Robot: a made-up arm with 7 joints. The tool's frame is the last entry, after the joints.
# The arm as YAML. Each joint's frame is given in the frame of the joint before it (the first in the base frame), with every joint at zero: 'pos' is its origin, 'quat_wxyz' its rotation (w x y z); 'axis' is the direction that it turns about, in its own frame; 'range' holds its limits. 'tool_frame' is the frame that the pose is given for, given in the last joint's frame.
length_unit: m
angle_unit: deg
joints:
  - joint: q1
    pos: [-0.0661, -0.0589, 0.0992]
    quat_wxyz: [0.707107, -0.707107, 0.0, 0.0]
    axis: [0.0, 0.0, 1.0]
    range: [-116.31, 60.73]
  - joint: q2
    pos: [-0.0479, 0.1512, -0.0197]
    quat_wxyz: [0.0, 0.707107, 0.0, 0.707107]
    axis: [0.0, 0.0, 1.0]
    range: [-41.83, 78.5]
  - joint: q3
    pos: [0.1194, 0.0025, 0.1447]
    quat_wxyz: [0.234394, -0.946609, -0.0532, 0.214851]
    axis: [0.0, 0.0, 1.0]
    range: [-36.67, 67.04]
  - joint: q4
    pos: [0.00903, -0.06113, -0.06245]
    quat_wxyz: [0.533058, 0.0, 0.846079, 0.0]
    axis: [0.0, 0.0, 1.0]
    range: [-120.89, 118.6]
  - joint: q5
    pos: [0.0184, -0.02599, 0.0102]
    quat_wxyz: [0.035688, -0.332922, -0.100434, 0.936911]
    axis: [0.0, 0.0, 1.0]
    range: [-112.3, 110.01]
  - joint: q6
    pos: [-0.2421, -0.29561, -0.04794]
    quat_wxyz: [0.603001, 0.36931, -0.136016, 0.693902]
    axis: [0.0, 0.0, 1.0]
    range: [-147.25, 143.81]
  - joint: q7
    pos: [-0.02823, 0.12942, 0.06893]
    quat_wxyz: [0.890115, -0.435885, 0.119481, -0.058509]
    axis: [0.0, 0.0, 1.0]
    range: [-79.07, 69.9]
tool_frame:
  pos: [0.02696, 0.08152, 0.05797]
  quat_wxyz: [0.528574, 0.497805, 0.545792, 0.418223]
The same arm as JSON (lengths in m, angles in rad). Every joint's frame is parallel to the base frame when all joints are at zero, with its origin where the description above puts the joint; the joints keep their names.
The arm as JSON. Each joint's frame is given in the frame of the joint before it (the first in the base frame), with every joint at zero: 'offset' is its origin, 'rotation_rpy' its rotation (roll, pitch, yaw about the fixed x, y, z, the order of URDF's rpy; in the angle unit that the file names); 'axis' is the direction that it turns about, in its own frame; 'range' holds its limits. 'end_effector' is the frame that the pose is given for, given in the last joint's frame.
{"length_unit": "m", "angle_unit": "rad", "chain": [
  {"id": "q1", "offset": [-0.0661, -0.0589, 0.0992], "rotation_rpy": [0.0, 0.0, 0.0], "axis": [0.0, 1.0, 0.0], "range": [-2.03, 1.0599]},
  {"id": "q2", "offset": [-0.0479, -0.0197, -0.1512], "rotation_rpy": [0.0, 0.0, 0.0], "axis": [1.0, 0.0, 0.0], "range": [-0.7301, 1.3701]},
  {"id": "q3", "offset": [0.1447, 0.1194, 0.0025], "rotation_rpy": [0.0, 0.0, 0.0], "axis": [-0.797797, -0.431699, 0.420899], "range": [-0.64, 1.1701]},
  {"id": "q4", "offset": [0.0749, 0.0351, 0.0296], "rotation_rpy": [0.0, 0.0, 0.0], "axis": [0.0, 1.0, 0.0], "range": [-2.1099, 2.07]},
  {"id": "q5", "offset": [0.0284, 0.0102, 0.0144], "rotation_rpy": [0.0, 0.0, 0.0], "axis": [-0.48137, 0.758153, 0.439872], "range": [-1.96, 1.92]},
  {"id": "q6", "offset": [0.0695, 0.1756, -0.3356], "rotation_rpy": [0.0, 0.0, 0.0], "axis": [-0.882301, 0.442801, -0.1596], "range": [-2.57, 2.51]},
  {"id": "q7", "offset": [-0.0002, 0.1269, -0.0787], "rotation_rpy": [0.0, 0.0, 0.0], "axis": [-0.160597, 0.982779, -0.091398], "range": [-1.38, 1.22]}
], "end_effector": {"offset": [0.0725, 0.0723, 0.0158], "rotation_rpy": [0.0, 0.0, 0.0]}}

